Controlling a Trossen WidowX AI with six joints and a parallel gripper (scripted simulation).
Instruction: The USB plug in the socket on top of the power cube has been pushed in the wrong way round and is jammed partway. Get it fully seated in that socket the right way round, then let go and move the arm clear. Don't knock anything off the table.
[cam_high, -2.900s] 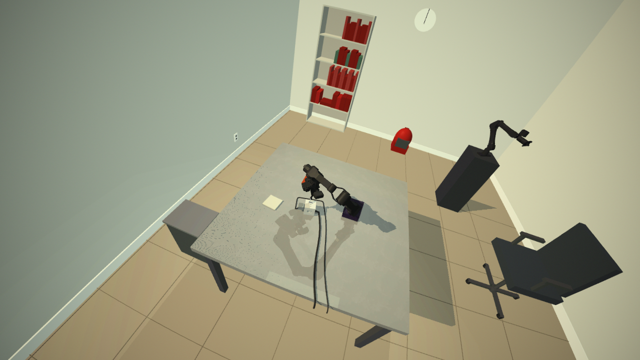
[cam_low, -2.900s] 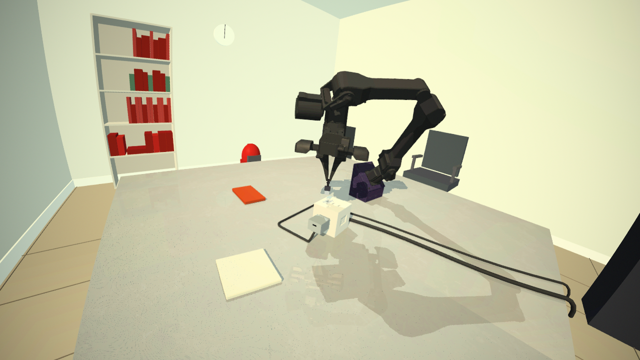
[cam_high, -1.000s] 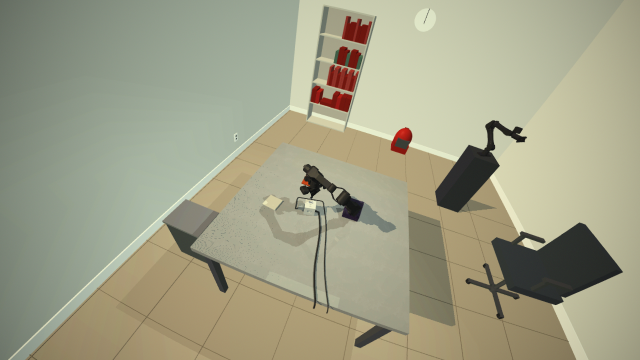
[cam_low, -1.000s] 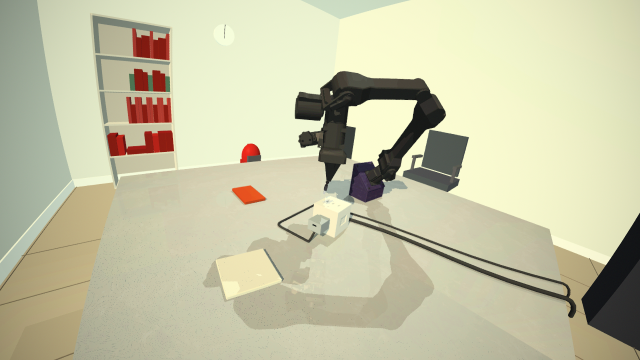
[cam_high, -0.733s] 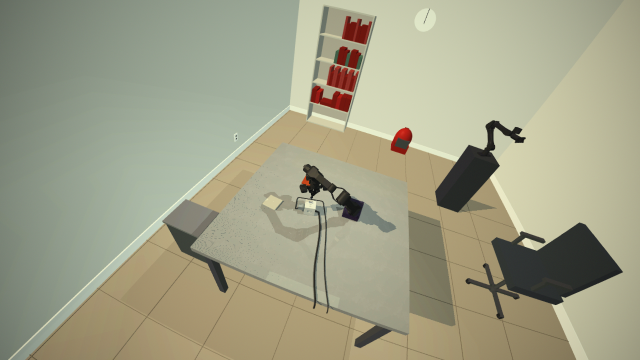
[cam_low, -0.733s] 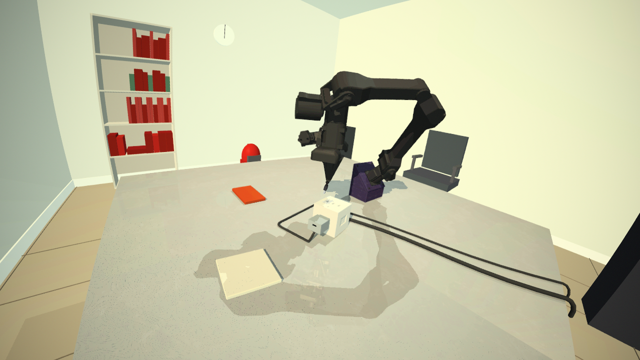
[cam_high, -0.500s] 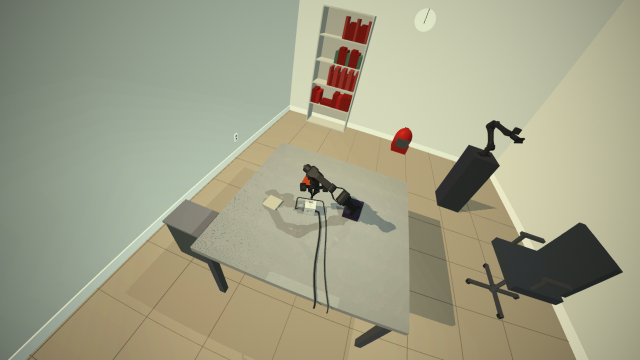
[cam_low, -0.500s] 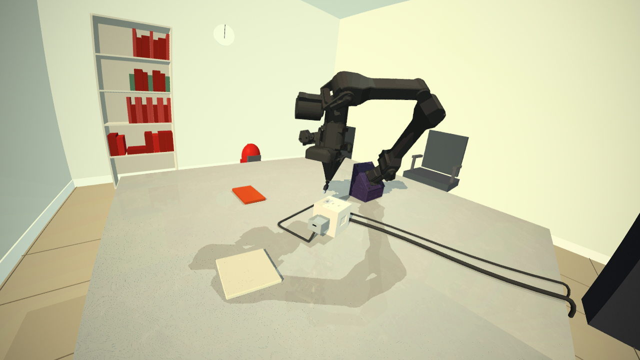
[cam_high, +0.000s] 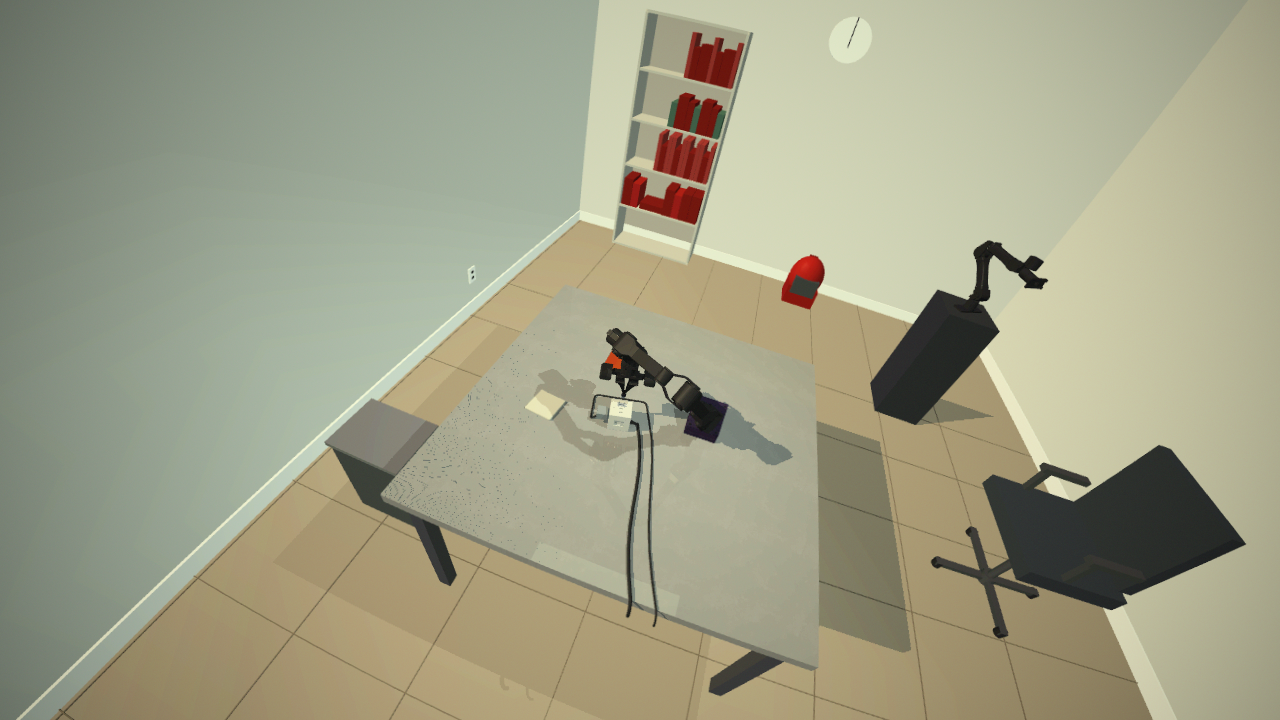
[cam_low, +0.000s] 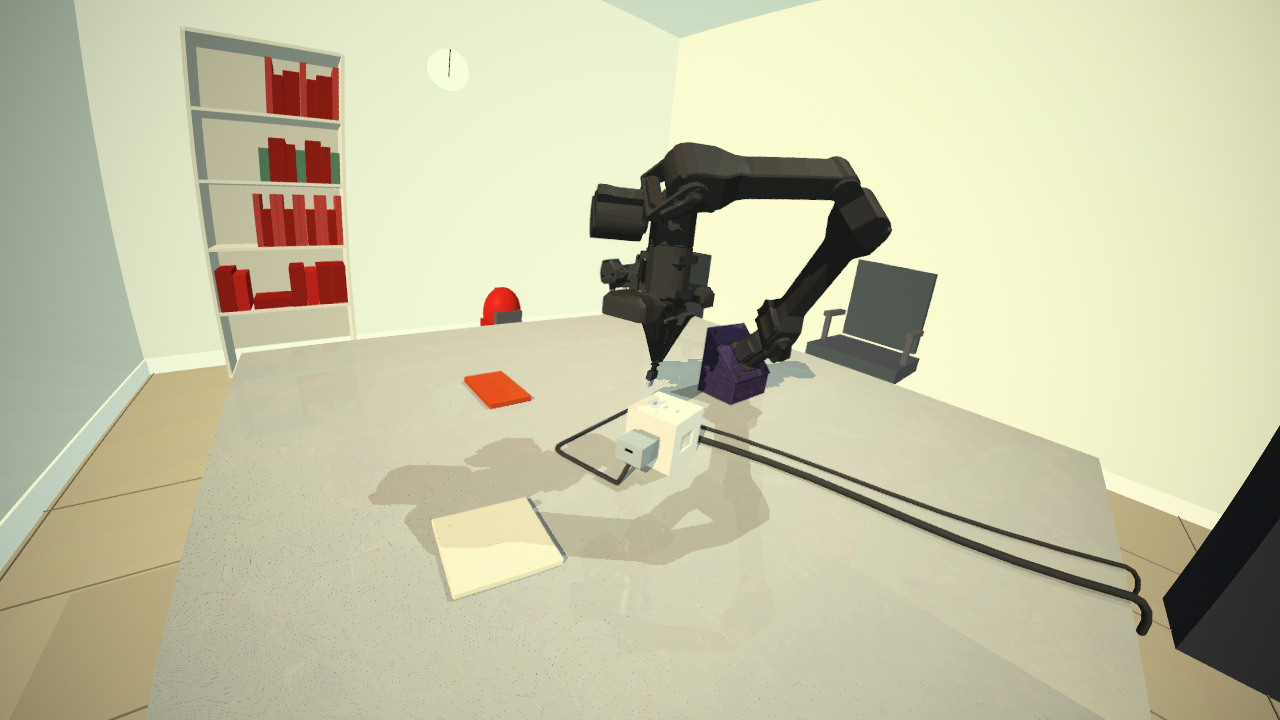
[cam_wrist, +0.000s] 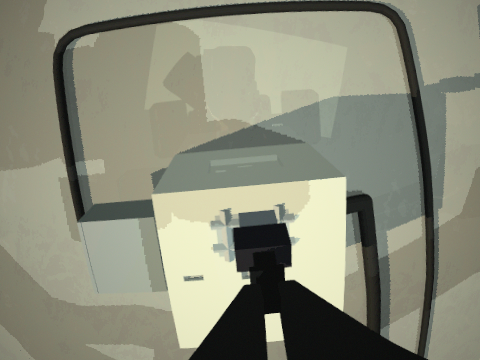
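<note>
The dark usb plug lies 20 mm below my gripper tip. From my gripper tip the other things lie so: socket: 10 mm to the left, 70 mm below; orange pad: 120 mm ahead, 280 mm to the right, 130 mm below; cream pad: 260 mm ahead, 70 mm to the left, 130 mm below.
</note>
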